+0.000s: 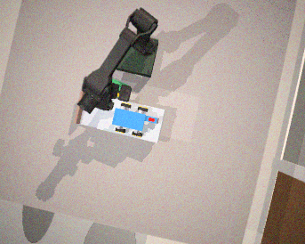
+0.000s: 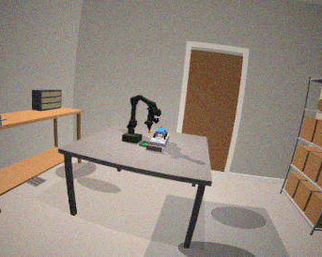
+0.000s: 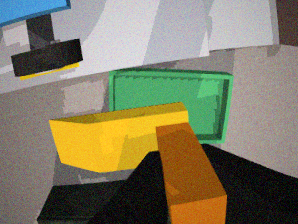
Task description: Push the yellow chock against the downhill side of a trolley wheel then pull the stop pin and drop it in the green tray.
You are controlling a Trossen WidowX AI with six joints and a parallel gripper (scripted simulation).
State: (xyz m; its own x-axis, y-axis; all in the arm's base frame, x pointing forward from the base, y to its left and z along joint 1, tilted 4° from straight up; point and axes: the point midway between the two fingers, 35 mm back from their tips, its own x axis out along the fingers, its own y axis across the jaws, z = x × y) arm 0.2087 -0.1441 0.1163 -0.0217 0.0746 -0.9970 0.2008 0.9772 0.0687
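Right now my gripper tip is 180 mm to the right of the red-headed stop pin, 120 mm short of it and 30 mm above it. Also, from my gripper tip: blue trolley (120 mm ahead, 80 mm to the left, 50 mm below); then yellow chock (20 mm to the left, 10 mm below, 10 mm ahead); then green tray (170 mm below, 30 mm behind, 10 mm to the right).
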